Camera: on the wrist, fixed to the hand. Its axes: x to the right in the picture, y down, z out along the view.
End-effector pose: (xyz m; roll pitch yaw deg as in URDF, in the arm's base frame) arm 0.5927 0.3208 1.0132 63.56 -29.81 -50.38
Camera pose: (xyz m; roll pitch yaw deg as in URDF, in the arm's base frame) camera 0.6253 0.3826 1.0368 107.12 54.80 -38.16
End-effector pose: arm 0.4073 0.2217 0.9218 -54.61 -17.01 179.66
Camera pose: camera 0.3970 0.2224 0.8488 22.94 -21.58 88.04
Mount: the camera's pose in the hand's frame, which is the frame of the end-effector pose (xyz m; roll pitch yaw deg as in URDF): -0.0115 0.0590 -0.0427 9.63 33.34 -84.33
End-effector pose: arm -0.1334 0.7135 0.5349 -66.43 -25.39 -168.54
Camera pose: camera -0.1562 0.7247 0.4657 33.54 -31.68 90.77
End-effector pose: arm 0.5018 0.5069 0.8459 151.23 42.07 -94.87
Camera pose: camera 0.4677 0.4741 0.9025 -131.21 -0.30 -11.53
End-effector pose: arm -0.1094 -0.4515 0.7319 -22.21 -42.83 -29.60
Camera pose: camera -0.0612 -0.4346 0.6787 50.29 4.97 -108.44
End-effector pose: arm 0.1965 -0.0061 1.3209 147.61 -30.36 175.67
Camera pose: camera 0.2425 0.0174 1.3735 156.29 -3.32 -97.88
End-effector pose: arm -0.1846 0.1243 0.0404 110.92 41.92 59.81
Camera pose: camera -0.1815 0.1670 0.1004 -127.33 29.14 171.74
